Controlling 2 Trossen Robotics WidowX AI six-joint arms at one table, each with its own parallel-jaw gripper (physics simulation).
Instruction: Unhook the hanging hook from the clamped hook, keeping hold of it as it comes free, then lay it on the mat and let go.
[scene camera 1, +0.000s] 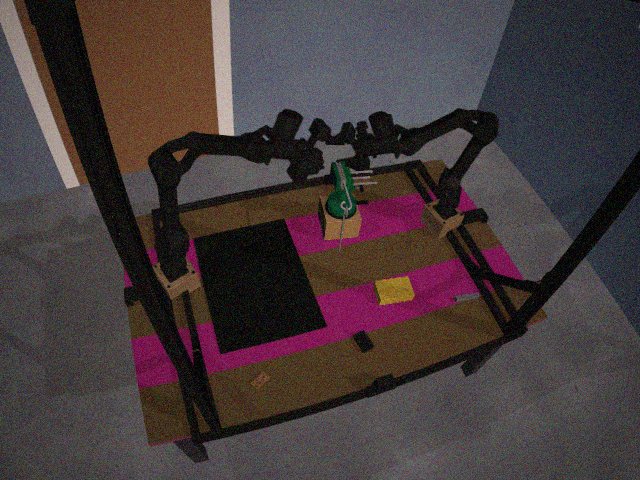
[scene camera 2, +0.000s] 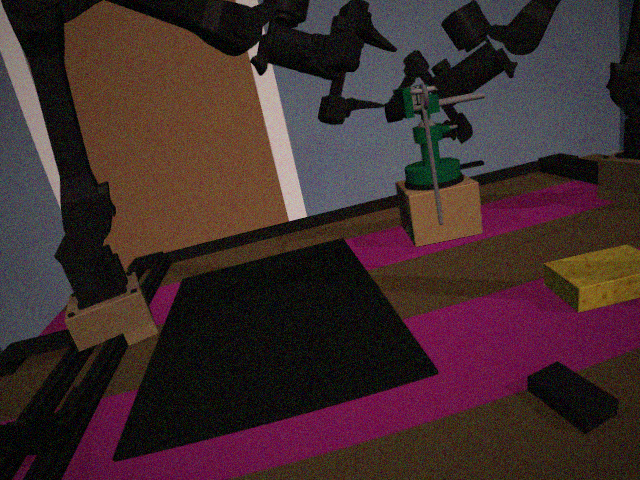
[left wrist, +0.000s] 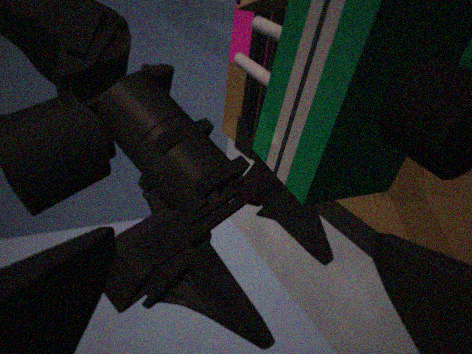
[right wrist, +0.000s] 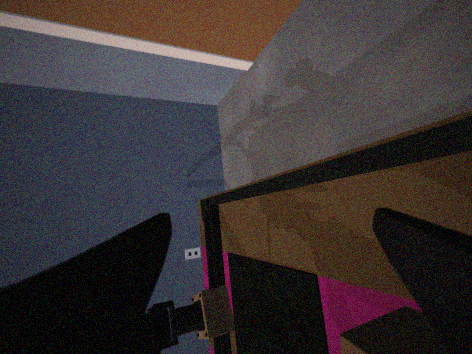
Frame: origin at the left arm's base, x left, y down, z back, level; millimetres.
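Seen in the pictures: left gripper, fingertip midpoint: (scene camera 1: 331, 154) (scene camera 2: 389, 78) (left wrist: 247, 242); right gripper, fingertip midpoint: (scene camera 1: 330, 152) (scene camera 2: 401, 123) (left wrist: 304, 298) (right wrist: 270, 220); left arm's base, link origin: (scene camera 1: 174, 269) (scene camera 2: 103, 293) (right wrist: 199, 315); right arm's base, link origin: (scene camera 1: 445, 210).
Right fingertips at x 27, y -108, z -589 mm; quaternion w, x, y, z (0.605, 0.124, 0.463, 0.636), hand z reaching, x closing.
Note:
Offsets run from my right fingertips to a thing's top centre. "spot": to the spot under its first point. Level surfaces: height alone.
A green vise {dx -147, dy -69, dz +59 mm} (scene camera 1: 338, 201) (scene camera 2: 419, 176) (left wrist: 324, 130) stands on a wooden block {dx -140, dy +89, dz +70 mm} (scene camera 1: 333, 230) (scene camera 2: 449, 211). The grey clamped hook {spot: dx -184, dy -64, dz +116 mm} (scene camera 1: 345, 186) runs forward from its jaws. The long grey hanging hook {dx -254, dy -70, dz +175 mm} (scene camera 1: 341, 233) (scene camera 2: 433, 165) hangs down from it in front of the block; neither hook can be made out in the left wrist view. The black mat {dy +169 mm} (scene camera 1: 258, 284) (scene camera 2: 279, 351) lies left of the block. My left gripper (scene camera 2: 388, 77) (left wrist: 247, 242) is open and empty, raised behind and left of the vise jaws. My right gripper (right wrist: 270, 220) (left wrist: 304, 298) is open and empty, up behind the vise.
A yellow block {dx -430, dy +145, dz +109 mm} (scene camera 1: 394, 290) (scene camera 2: 604, 289) lies at the right. A black box {dx -491, dy +160, dz +288 mm} (scene camera 1: 363, 341) (scene camera 2: 572, 396) lies nearer the front. A grey bar {dx -591, dy +159, dz -61 mm} (scene camera 1: 467, 297) lies far right, and a small brown piece {dx -412, dy +166, dz +572 mm} (scene camera 1: 260, 380) lies front left. The two grippers are close together behind the vise.

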